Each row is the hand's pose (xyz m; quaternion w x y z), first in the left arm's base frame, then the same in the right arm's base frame.
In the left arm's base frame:
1: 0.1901 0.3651 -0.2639 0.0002 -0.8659 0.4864 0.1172
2: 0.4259 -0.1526 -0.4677 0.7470 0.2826 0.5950 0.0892
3: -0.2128 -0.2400 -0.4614 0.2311 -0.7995 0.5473 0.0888
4: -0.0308 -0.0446 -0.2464 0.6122 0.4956 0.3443 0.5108
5: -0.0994 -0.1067 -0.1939 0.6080 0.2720 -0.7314 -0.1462
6: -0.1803 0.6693 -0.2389 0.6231 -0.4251 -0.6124 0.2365
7: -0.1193 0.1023 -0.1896 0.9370 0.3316 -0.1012 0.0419
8: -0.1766 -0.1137 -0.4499 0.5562 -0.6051 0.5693 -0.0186
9: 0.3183 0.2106 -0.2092 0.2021 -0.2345 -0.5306 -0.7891
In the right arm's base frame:
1: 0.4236 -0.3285 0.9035 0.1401 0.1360 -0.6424 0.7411
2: -0.1437 -0.4061 1.0965 0.8069 -0.0898 -0.3202 -0.4882
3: -0.1370 -0.6057 0.4836 0.0014 0.1962 -0.4799 0.8551
4: 0.0552 -0.3567 0.6199 0.9312 -0.3089 -0.1929 -0.0144
5: 0.0105 -0.3257 0.5284 0.1401 0.5057 0.8197 -0.2295
6: 0.7786 -0.4488 0.6037 0.2718 0.9226 0.2443 0.1234
7: 0.2191 -0.3428 0.5453 0.4666 -0.4808 -0.7208 -0.1777
8: -0.0168 -0.5917 0.5359 0.1806 -0.2369 0.1439 -0.9437
9: 0.2602 -0.2238 0.9786 0.7478 -0.0206 0.6297 0.2093

